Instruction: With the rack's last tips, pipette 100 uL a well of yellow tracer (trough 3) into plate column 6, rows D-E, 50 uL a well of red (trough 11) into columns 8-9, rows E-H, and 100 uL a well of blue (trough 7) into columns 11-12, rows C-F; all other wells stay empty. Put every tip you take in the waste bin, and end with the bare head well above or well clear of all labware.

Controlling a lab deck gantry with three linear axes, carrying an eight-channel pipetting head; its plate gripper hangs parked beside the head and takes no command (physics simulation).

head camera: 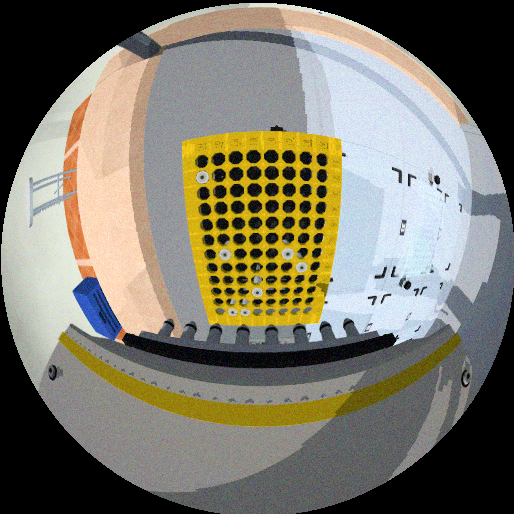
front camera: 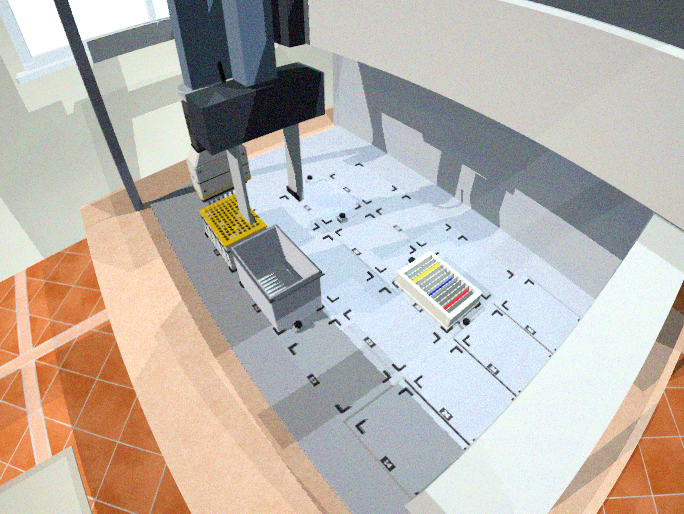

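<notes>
The pipetting head (front camera: 218, 171) is low at the yellow tip rack (front camera: 232, 241) (head camera: 328, 200); its bare channel ends (head camera: 243, 330) show no tips. White tips stand in several rack holes, such as one tip (head camera: 202, 177) near a far corner and another tip (head camera: 287, 253). The plate gripper (front camera: 273, 207) hangs open and empty beside the head. A pale, clear plate (head camera: 424, 235) shows faintly to the right in the head view. The white trough block (front camera: 428, 300) holds yellow (front camera: 426, 272), blue (front camera: 441, 286) and red (front camera: 456, 299) liquid. The grey waste bin (front camera: 299, 307) stands beside the rack.
One gripper finger (front camera: 241, 190) hangs across the rack in the front view. Pale slender strips (front camera: 270, 282) lie inside the bin, too small to identify. Small dark posts, such as one (front camera: 298, 324) beside the bin, stand on the deck. A blue box (head camera: 97, 307) is off-deck.
</notes>
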